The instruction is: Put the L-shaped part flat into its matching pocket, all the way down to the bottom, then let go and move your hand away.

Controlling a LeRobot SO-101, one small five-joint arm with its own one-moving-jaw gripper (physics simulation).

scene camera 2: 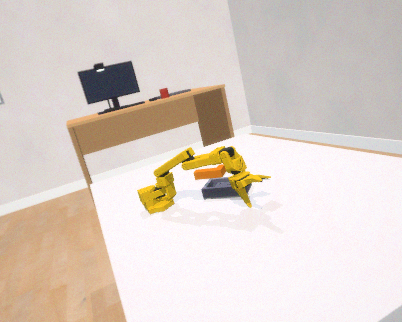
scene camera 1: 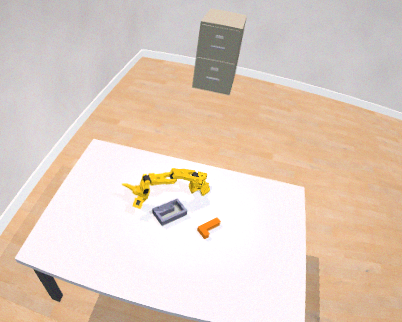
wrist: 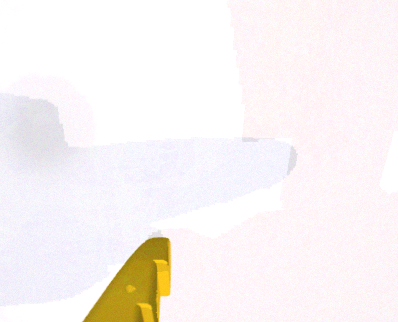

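Where they show: end effector, tool point: (scene camera 2: pixel 250 206) (wrist: pixel 170 259); arm's base, origin of the base link: (scene camera 2: pixel 164 203) (scene camera 1: pixel 198 191).
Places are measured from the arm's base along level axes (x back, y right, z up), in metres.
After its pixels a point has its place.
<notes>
The orange L-shaped part (scene camera 1: pixel 209 226) {x -0.227, y -0.097, z 0.029 m} (scene camera 2: pixel 210 173) {x -0.213, y -0.074, z 0.019 m} lies flat on the table, apart from the dark grey pocket tray (scene camera 1: pixel 173 219) {x -0.226, y 0.073, z 0.016 m} (scene camera 2: pixel 215 192) {x -0.140, y 0.117, z 0.022 m}. In scene camera 1 it is to the right of and below the tray; in scene camera 2 it shows behind the tray, partly covered by the arm. The tray's recess has a pale floor in scene camera 1. My gripper (scene camera 1: pixel 131 195) (scene camera 2: pixel 260 191) is fully open and empty, to the left of the tray in scene camera 1. In the wrist view one notched yellow jaw (wrist: pixel 142 285) {x -0.182, y 0.249, z 0.016 m} shows; the part and tray do not show there.
The white table (scene camera 1: pixel 240 260) {x -0.355, y -0.266, z 0.000 m} (scene camera 2: pixel 200 270) {x 0.048, y 0.414, z 0.000 m} carries the arm, whose base (scene camera 1: pixel 200 187) {x -0.015, y -0.009, z 0.046 m} (scene camera 2: pixel 157 200) {x 0.021, y 0.011, z 0.024 m} stands above the tray in scene camera 1. A filing cabinet (scene camera 1: pixel 215 60) and a desk (scene camera 2: pixel 140 132) with a monitor stand beyond the table. Shadows cross the tabletop in the wrist view.
</notes>
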